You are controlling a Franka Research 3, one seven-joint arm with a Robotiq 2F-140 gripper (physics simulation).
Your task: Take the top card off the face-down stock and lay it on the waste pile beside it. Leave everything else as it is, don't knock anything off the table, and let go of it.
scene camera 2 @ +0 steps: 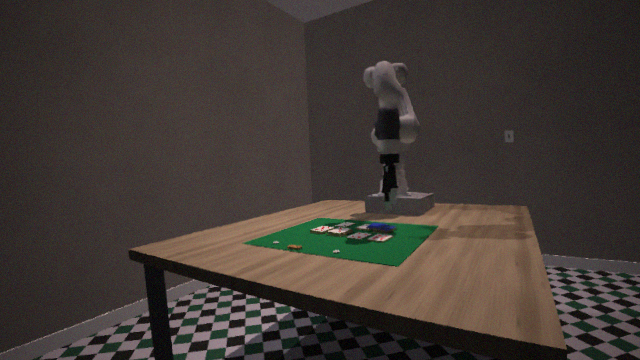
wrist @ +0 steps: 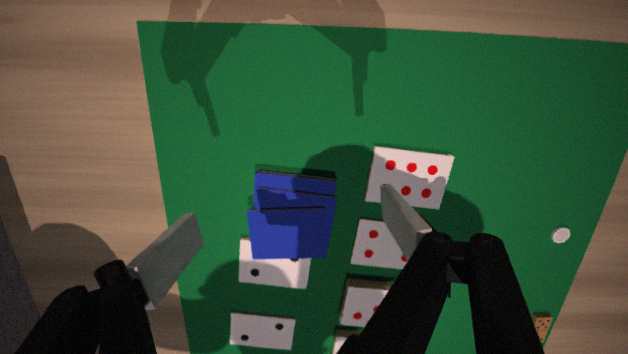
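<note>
The face-down stock (scene camera 2: 381, 227) (wrist: 295, 185) is blue cards fanned in steps, with several edges showing in the wrist view. Its foremost blue card (wrist: 275, 232) sits lowest in that view and overlaps the upper part of the waste pile. The waste pile (wrist: 272, 275) shows a white face with black pips, partly hidden under the blue cards. My gripper (scene camera 2: 390, 201) (wrist: 288, 215) is open and empty. It hangs above the mat, with its fingers spread to either side of the stock in the wrist view.
The green mat (scene camera 2: 360, 254) (wrist: 450, 90) also bears red-pipped cards (wrist: 410, 179) on the right, another black-pipped card (wrist: 262, 337), a white disc (scene camera 2: 336, 251) (wrist: 560, 235) and an orange dotted block (scene camera 2: 295, 247) (wrist: 542, 325). The robot's base block (scene camera 2: 420, 204) stands behind the mat.
</note>
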